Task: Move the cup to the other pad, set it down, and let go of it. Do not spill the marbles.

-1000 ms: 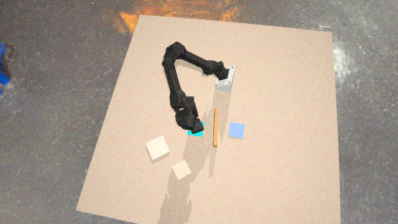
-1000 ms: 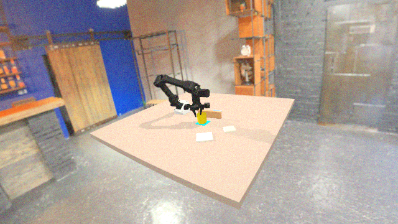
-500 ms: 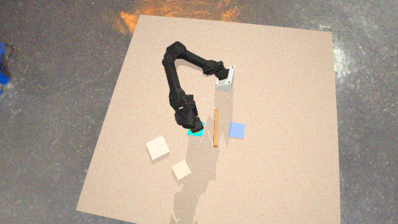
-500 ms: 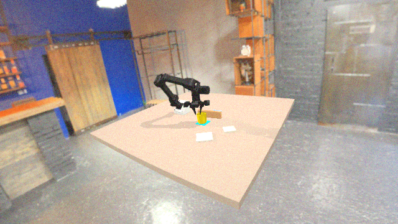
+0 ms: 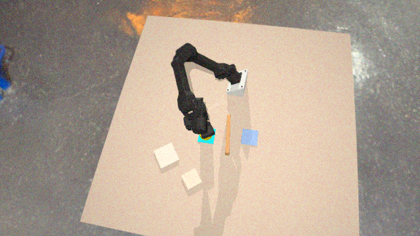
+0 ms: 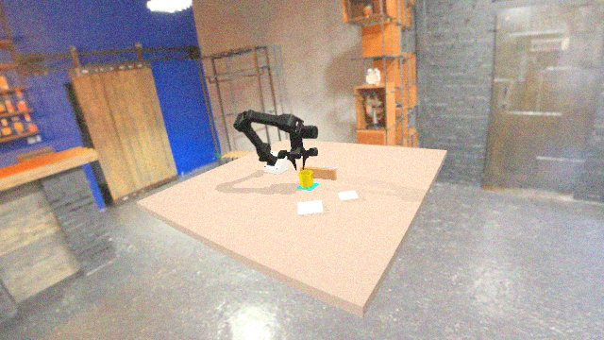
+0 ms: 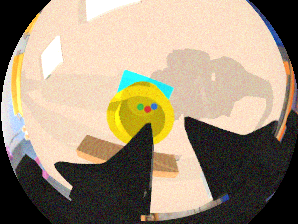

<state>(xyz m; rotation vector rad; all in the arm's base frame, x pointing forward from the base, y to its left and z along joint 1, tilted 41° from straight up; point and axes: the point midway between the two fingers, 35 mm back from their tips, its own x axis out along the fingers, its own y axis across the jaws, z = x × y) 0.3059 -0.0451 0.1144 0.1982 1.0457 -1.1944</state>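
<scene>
The yellow cup is 2 cm ahead of my gripper tip, 1 cm to the left of it and 5 cm below it. The rest, counted from my gripper tip: low wooden bar 1 cm ahead, 13 cm to the left, 7 cm below; light blue pad 1 cm behind, 24 cm to the left, 9 cm below.
</scene>
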